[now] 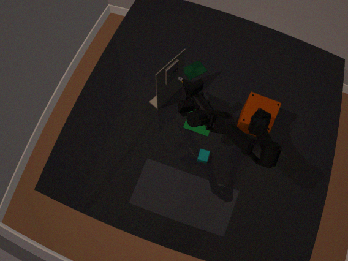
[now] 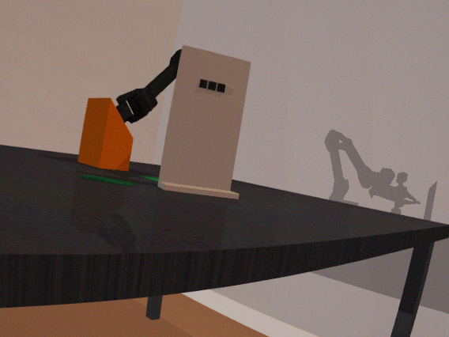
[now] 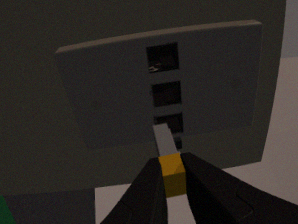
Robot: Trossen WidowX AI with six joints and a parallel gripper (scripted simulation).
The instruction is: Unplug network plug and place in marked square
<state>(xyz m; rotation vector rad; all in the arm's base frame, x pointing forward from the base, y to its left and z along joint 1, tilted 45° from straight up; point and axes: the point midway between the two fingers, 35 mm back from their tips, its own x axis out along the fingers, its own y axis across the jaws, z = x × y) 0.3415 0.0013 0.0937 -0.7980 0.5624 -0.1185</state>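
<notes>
Right now my gripper tip is 9 cm above the beige upright panel, 7 cm short of it and 1 cm to the left of it. Also, from my gripper tip: teal cube: 22 cm below, 20 cm behind, 19 cm to the left; then network plug: right at my gripper tip; then dark green square: 23 cm below, 21 cm to the right, 2 cm ahead.
</notes>
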